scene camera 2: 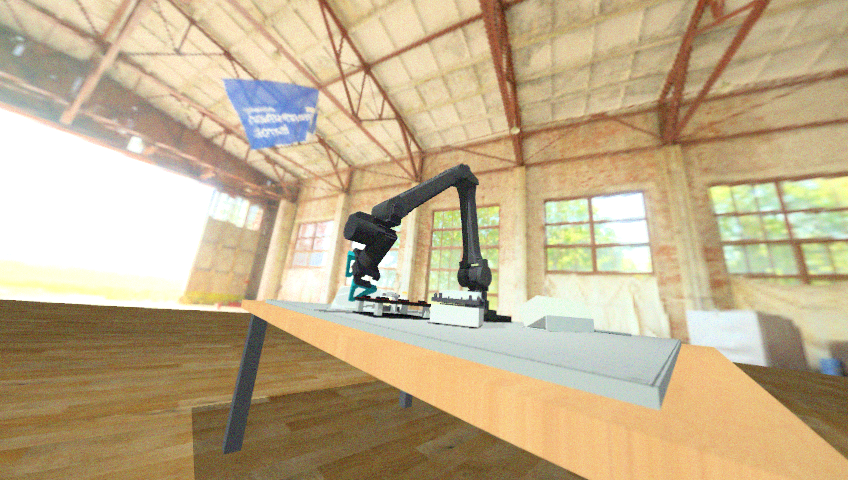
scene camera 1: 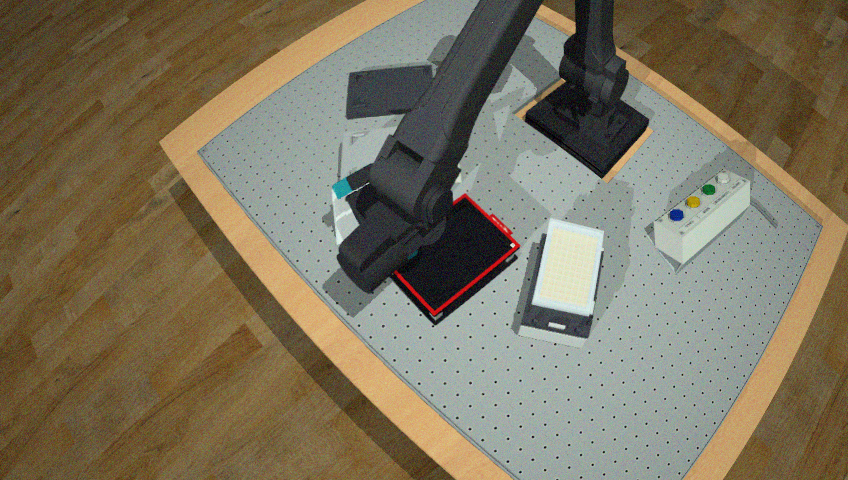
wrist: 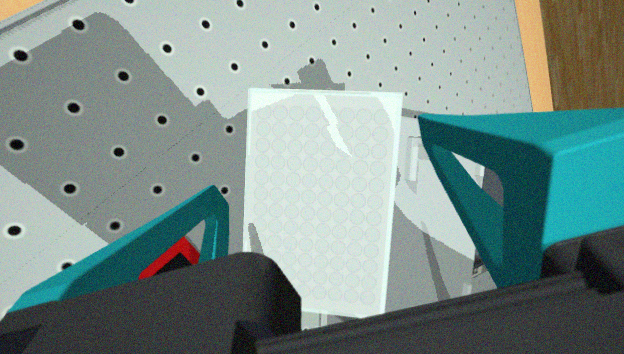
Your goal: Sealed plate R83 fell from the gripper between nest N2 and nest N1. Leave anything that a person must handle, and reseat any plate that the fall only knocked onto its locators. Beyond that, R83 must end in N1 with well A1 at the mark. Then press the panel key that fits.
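Where they show: gripper, fingertip midpoint: [scene camera 2: 348, 288] [scene camera 1: 356, 220] [wrist: 314, 164]; arm's base, origin of the base link: [scene camera 1: 591, 119].
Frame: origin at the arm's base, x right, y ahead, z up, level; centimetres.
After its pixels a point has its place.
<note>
A clear-white sealed plate [wrist: 320, 200] {x 14.5, y 41.3, z 2.0 cm} [scene camera 1: 345, 218] {x 17.3, y 44.4, z 1.8 cm} lies between my gripper's teal fingers in the wrist view, long side roughly upright there; the arm hides most of it in scene camera 1. My gripper [wrist: 314, 164] {x 14.6, y 44.3, z 4.0 cm} [scene camera 1: 376, 221] {x 14.6, y 44.3, z 4.0 cm} [scene camera 2: 357, 279] {x 14.6, y 44.3, z 4.0 cm} is open above it, holding nothing. A cream-welled plate [scene camera 1: 569, 267] {x -14.0, y 31.4, z 5.5 cm} sits on a dark nest with a pale base [scene camera 1: 550, 339] {x -17.6, y 39.2, z -0.7 cm}. A pale fixture [scene camera 1: 363, 148] {x 23.5, y 34.0, z 3.8 cm} shows partly behind the arm. The key panel [scene camera 1: 708, 217] {x -28.6, y 8.3, z 6.0 cm} has blue, yellow, green and white keys. Plate and nest labels and the A1 mark are not readable.
A red-edged black platform [scene camera 1: 464, 255] {x -0.3, y 37.8, z 1.8 cm} [wrist: 182, 252] {x 8.3, y 45.2, z 1.9 cm} stands close beside the gripper, under one finger. A dark grey rectangular block [scene camera 1: 386, 92] {x 33.3, y 19.6, z -0.5 cm} lies behind the pale fixture. The arm's black base [scene camera 1: 615, 139] {x -6.1, y 1.1, z 0.3 cm} stands at the back, between the block and the key panel.
</note>
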